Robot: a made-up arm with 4 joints.
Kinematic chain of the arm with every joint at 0, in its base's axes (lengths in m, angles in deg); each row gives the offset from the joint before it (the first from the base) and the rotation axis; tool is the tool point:
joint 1: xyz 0 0 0.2 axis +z
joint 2: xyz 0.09 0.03 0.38 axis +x
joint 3: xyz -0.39 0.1 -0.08 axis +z
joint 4: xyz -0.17 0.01 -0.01 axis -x
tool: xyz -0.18 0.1 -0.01
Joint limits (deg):
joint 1: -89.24..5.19
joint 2: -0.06..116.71
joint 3: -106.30..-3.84
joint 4: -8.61..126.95
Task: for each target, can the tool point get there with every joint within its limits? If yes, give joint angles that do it. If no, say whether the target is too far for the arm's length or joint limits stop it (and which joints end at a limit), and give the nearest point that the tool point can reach.
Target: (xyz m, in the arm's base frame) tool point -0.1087 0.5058 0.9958
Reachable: yes | joints -73.17 107.43 -37.82 21.75
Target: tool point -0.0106 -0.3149 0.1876
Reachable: no: joint limits stop it (at a limit: joint 1, joint 2, joint 3) | nearest point 0.4362 0.1113 0.4455 | short by 0.669 m
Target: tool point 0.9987 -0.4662 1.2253
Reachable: no: too far | nearest point 0.3890 0.1162 0.8217 | short by 0.935 m
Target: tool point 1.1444 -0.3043 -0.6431
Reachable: no: too far | nearest point 0.4534 0.1734 0.3924 | short by 1.333 m
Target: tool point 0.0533 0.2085 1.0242
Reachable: yes | joints -63.85 93.09 -95.96 19.95
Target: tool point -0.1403 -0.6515 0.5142
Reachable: no: joint limits stop it (at a limit: joint 1, joint 2, joint 3, joint 4) | nearest point -0.0886 -0.0845 0.9799 | short by 0.736 m
